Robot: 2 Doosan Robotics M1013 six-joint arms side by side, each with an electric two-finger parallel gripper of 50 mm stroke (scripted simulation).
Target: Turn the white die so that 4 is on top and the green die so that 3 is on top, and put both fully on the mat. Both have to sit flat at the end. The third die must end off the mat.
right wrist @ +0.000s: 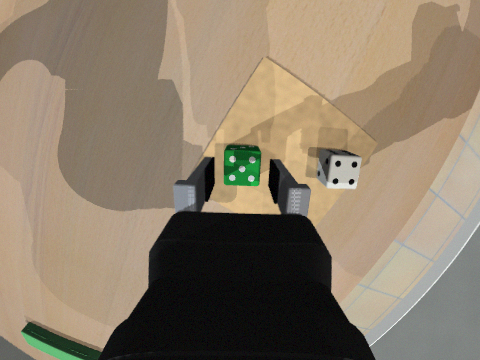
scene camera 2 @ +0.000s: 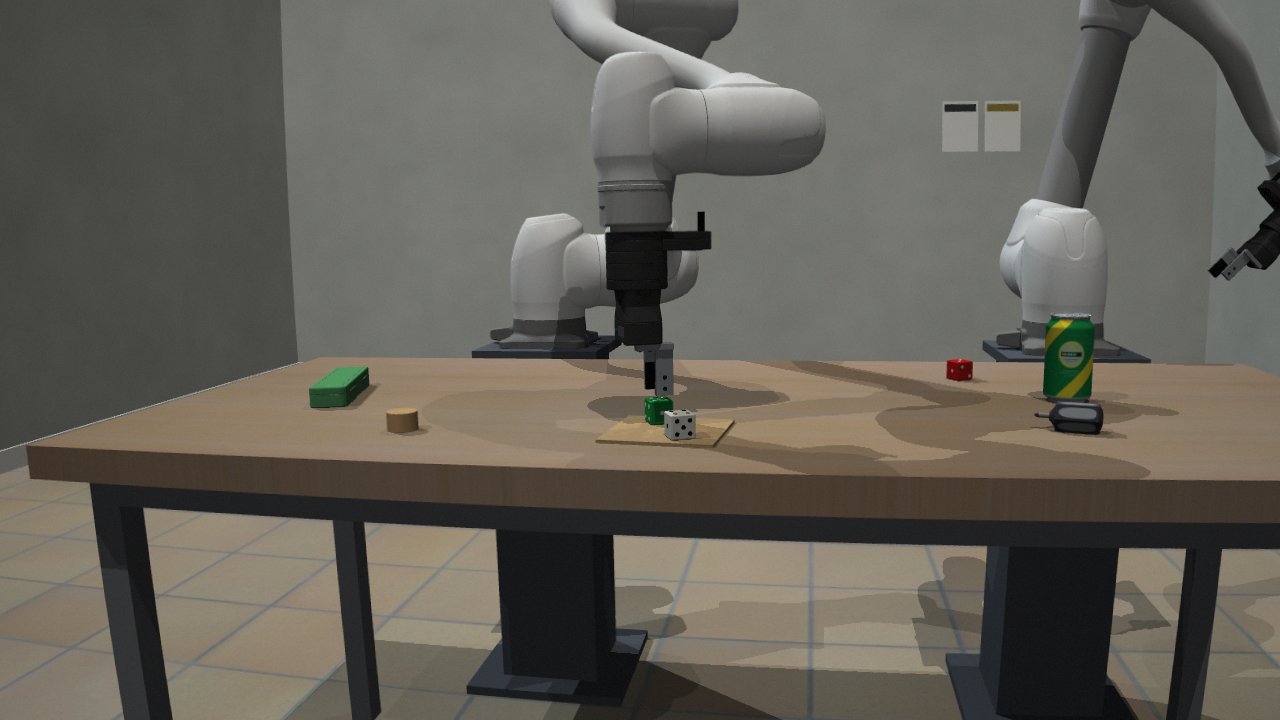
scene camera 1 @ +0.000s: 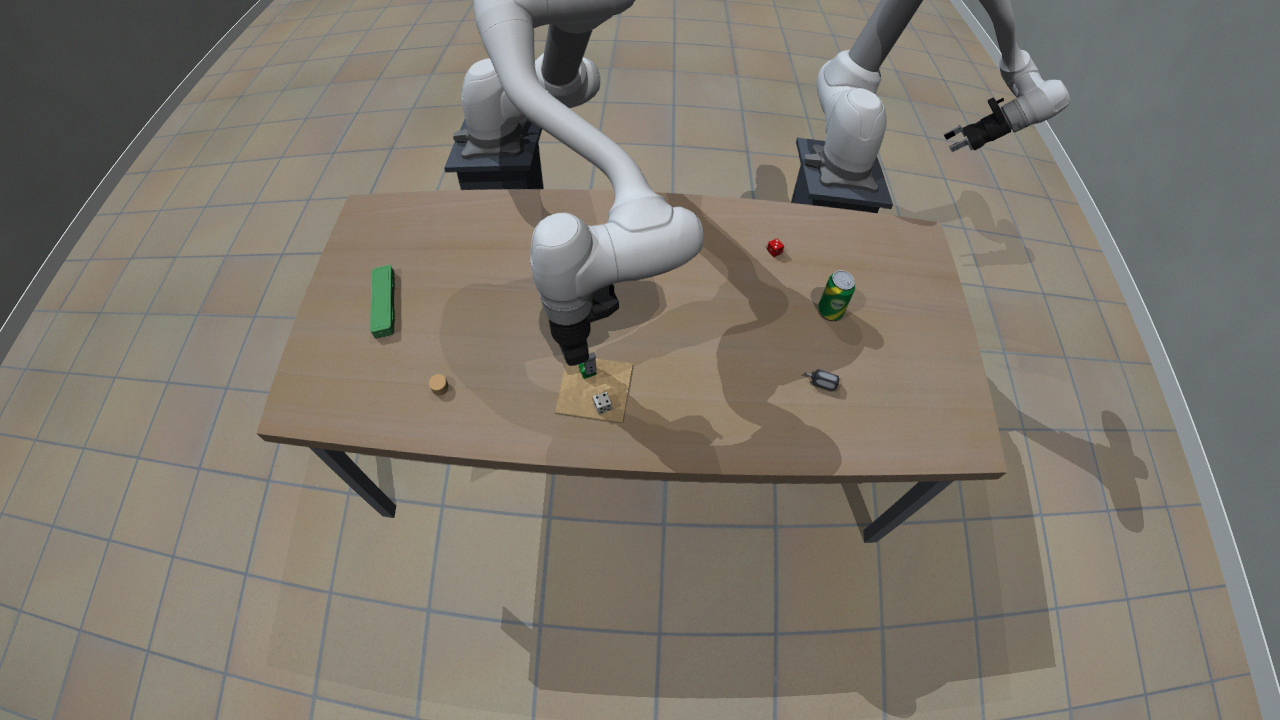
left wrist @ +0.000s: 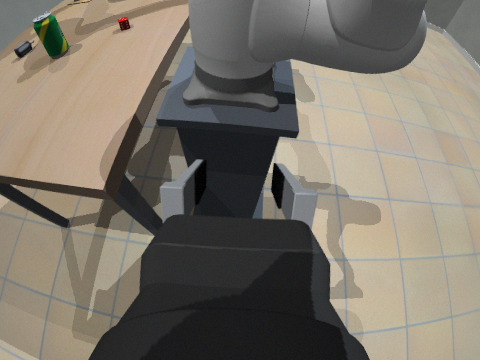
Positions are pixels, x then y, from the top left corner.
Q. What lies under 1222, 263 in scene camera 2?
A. My left gripper.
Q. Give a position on a wooden disc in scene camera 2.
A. At 401, 420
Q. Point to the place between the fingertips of my right gripper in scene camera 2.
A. At 658, 391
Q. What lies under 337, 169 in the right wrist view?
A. A white die.
